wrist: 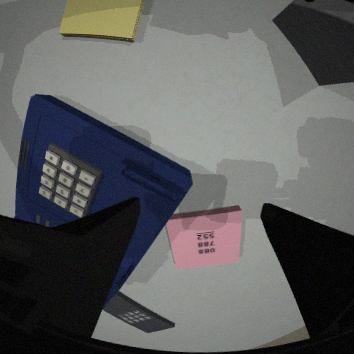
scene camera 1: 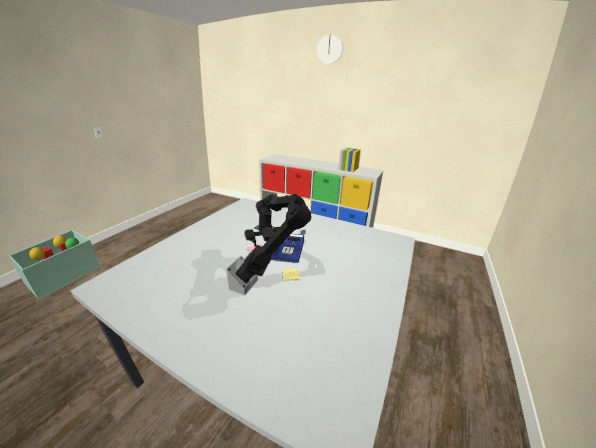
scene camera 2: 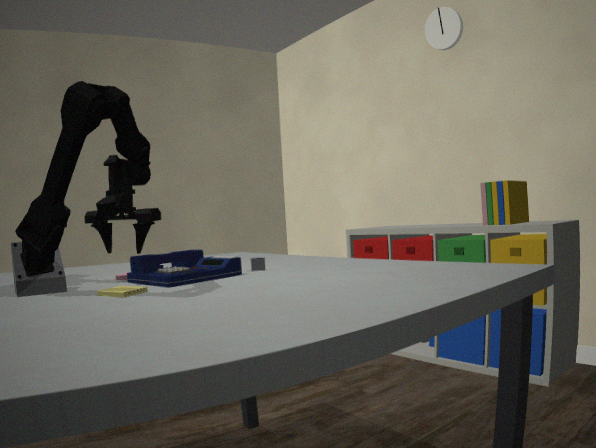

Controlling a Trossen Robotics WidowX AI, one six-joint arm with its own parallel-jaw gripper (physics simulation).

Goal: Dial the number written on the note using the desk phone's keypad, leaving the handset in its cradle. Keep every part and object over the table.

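Pixels of known places: gripper, between the fingertips: (wrist: 201,207) (scene camera 2: 123,253); arm's base, origin of its link: (scene camera 1: 244,273) (scene camera 2: 37,262).
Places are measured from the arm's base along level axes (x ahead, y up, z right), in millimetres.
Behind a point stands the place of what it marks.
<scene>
The blue desk phone (scene camera 1: 296,256) {x 264, y -42, z 153 mm} (scene camera 2: 205,275) {x 343, y -52, z 156 mm} (wrist: 112,150) {x 240, y -42, z 74 mm} lies on the table. Its keypad (scene camera 1: 288,250) {x 290, y -34, z 102 mm} (scene camera 2: 174,269) {x 288, y -35, z 117 mm} (wrist: 65,180) {x 289, y -34, z 96 mm} has pale keys; the key labels are small. In the scene camera 2 view the raised blue handset (scene camera 2: 170,257) {x 322, y -14, z 39 mm} lies along the phone's far side. A pink note (scene camera 1: 251,248) {x 269, y -53, z -99 mm} (scene camera 2: 121,276) {x 227, y -55, z -56 mm} (wrist: 205,240) {x 271, y -53, z -63 mm} beside the phone carries three rows of digits, upside down in the wrist view, with a line by the 552 row. My gripper (scene camera 2: 124,251) {x 217, y 3, z 1 mm} (wrist: 201,207) {x 217, y 3, z 1 mm} is open and empty, pointing down above the table near the phone; one finger hides part of the phone in the wrist view.
A yellow notepad (scene camera 1: 291,274) {x 133, y -55, z 170 mm} (scene camera 2: 122,291) {x 122, y -55, z 202 mm} (wrist: 102,19) {x 154, y -55, z 152 mm} lies near the phone. A dark device with small buttons (wrist: 135,318) {x 522, y -56, z -112 mm} lies by the phone's other end. A small grey block (scene camera 1: 303,232) {x 529, y -49, z 115 mm} (scene camera 2: 258,264) {x 528, y -49, z 115 mm} stands beyond the phone. The arm's base (scene camera 1: 242,282) {x -39, y -13, z 11 mm} (scene camera 2: 40,285) {x -4, y -45, z 32 mm} stands nearby.
</scene>
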